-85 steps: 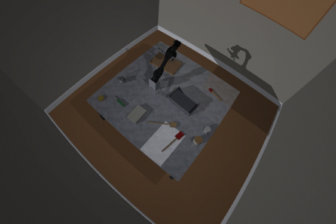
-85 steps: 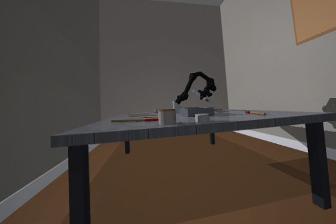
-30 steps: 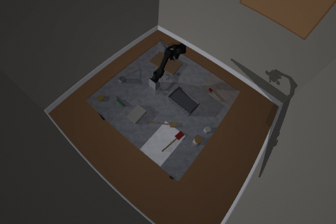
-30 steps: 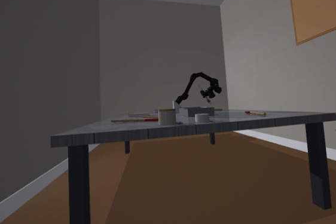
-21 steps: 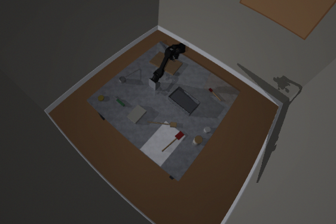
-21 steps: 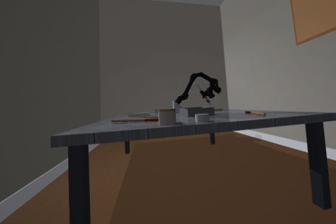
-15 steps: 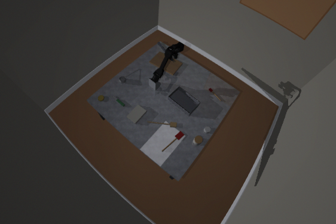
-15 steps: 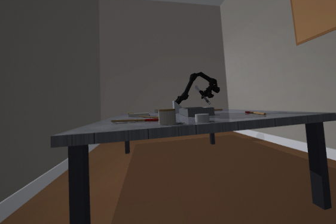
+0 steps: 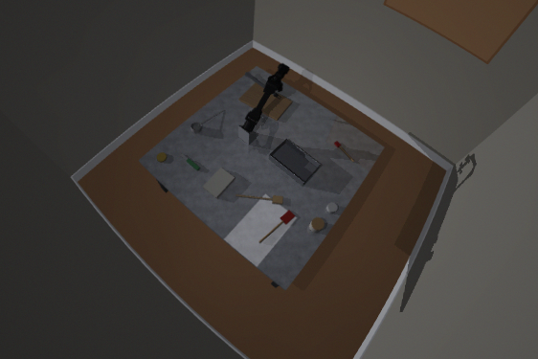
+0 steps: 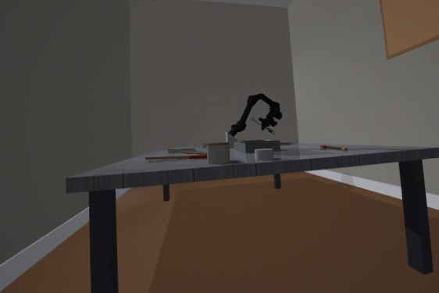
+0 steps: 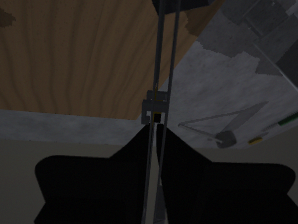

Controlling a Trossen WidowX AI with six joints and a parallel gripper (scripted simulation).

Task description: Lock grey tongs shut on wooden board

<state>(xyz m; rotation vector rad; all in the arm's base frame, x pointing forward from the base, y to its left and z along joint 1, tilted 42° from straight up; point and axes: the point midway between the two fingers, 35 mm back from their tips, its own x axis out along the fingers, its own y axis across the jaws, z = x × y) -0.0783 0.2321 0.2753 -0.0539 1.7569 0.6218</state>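
My gripper tip is 13 cm above the wooden board, 4 cm to the right of it and 1 cm short of it. The rest, counted from my gripper tip: green-handled tool 73 cm to the right, 13 cm below, 13 cm behind; then beige block 75 cm to the right, 14 cm ahead, 12 cm below; then roasting tin 47 cm ahead, 34 cm to the right, 11 cm below.
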